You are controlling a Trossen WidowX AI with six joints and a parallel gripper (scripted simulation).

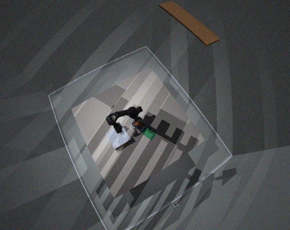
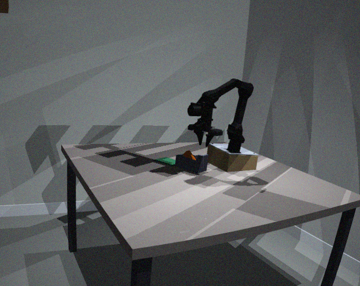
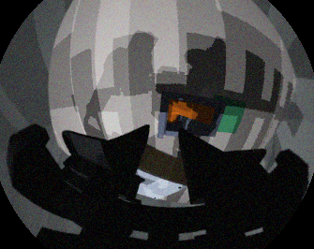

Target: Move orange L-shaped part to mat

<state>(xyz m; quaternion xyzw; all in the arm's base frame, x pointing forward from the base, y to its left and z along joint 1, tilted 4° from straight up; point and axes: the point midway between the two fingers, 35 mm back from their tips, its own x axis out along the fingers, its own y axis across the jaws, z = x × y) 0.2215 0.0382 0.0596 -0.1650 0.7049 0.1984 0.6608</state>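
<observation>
The orange L-shaped part lies 20 mm ahead of my gripper tip, 40 mm to the right of it and 100 mm below it. Also, from my gripper tip: green mat 110 mm ahead, 190 mm to the right, 160 mm below.
</observation>
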